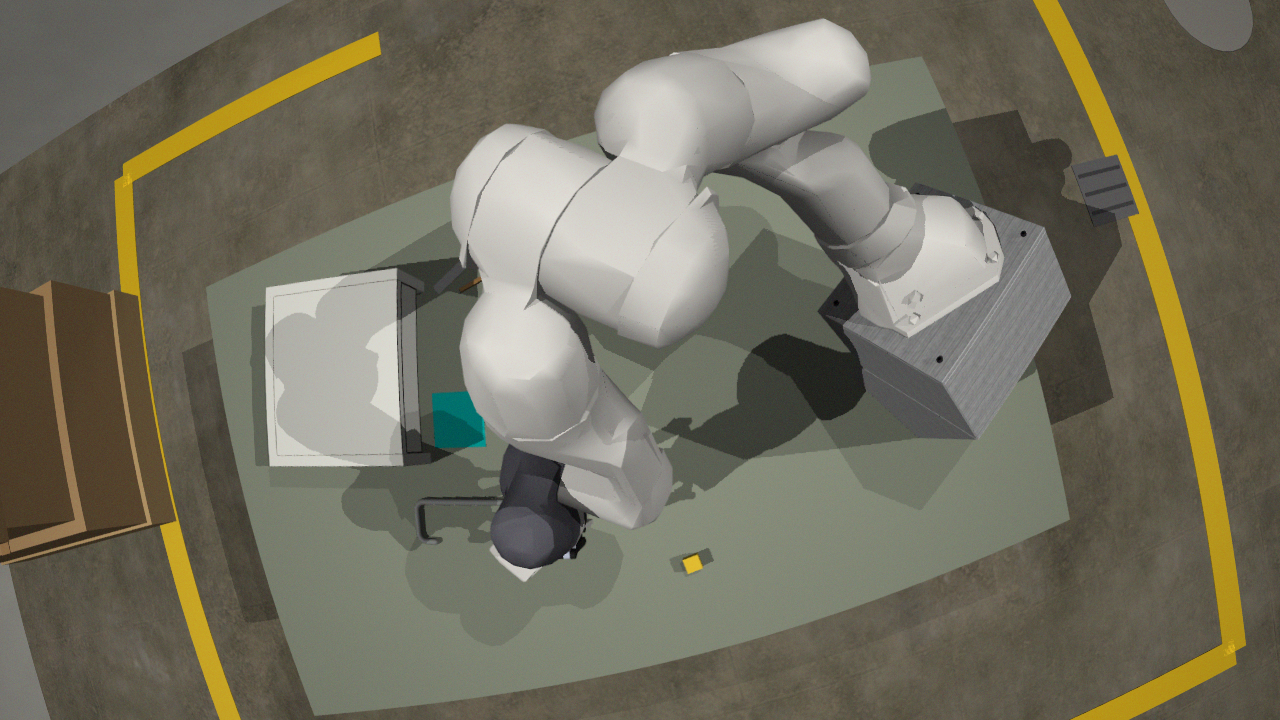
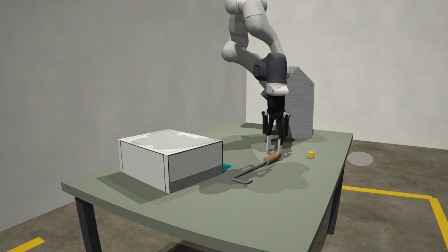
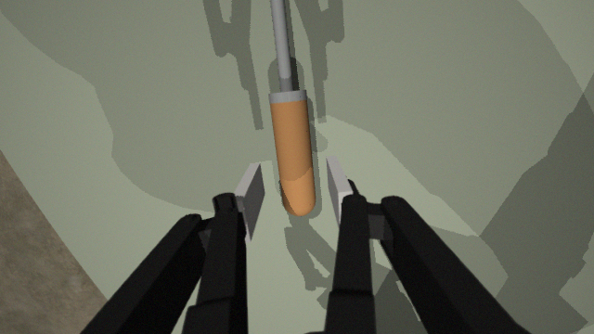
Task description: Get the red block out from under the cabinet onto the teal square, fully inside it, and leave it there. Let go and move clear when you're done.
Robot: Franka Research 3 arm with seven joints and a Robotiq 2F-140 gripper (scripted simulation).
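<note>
Now: hand 140 mm short of the grey hook tool, 70 mm above it and 10 mm to the left of it. From my hand the other things lie so: yellow cube 160 mm to the left, 120 mm behind, 70 mm below; then grey fork-ended tool 360 mm to the right, 110 mm behind, 80 mm below; then teal square 200 mm to the right, 160 mm ahead, 80 mm below.
</note>
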